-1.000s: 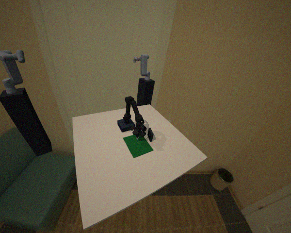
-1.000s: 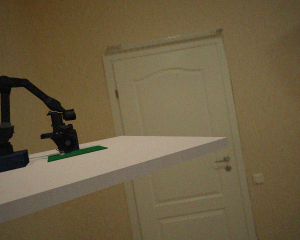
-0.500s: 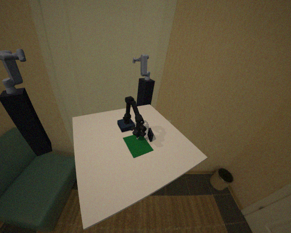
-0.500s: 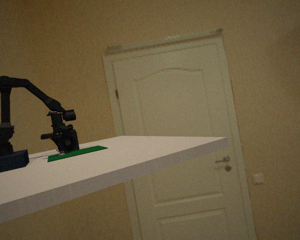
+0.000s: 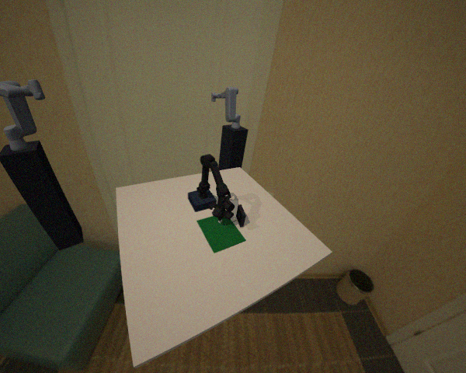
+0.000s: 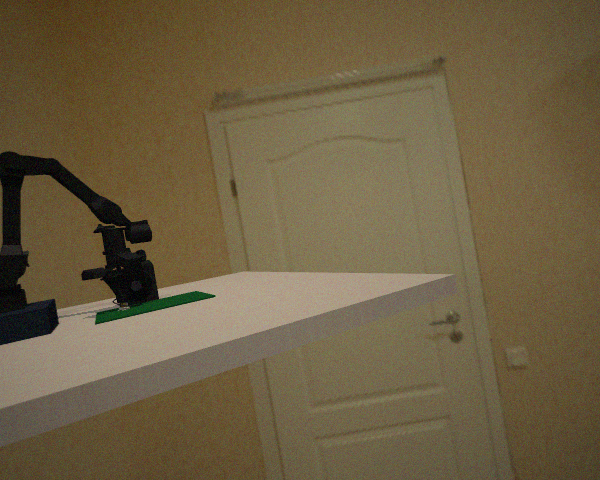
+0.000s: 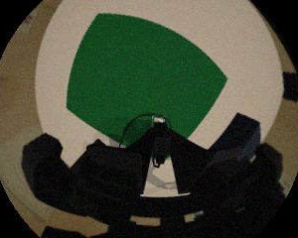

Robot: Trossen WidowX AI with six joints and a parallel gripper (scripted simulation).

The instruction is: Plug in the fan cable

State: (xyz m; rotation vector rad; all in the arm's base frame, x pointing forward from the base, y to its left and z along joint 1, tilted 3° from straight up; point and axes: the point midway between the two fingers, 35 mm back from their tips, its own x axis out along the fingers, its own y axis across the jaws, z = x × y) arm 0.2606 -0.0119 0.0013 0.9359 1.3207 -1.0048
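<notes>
Right now my gripper tip is 40 mm above the pale fan header and 10 mm to the right of it. Also, from my gripper tip: dark fan plug 10 mm to the left, 10 mm above; then green board 70 mm ahead, 50 mm below, 40 mm to the right; then black fan 130 mm to the left, 70 mm ahead, 20 mm above.
</notes>
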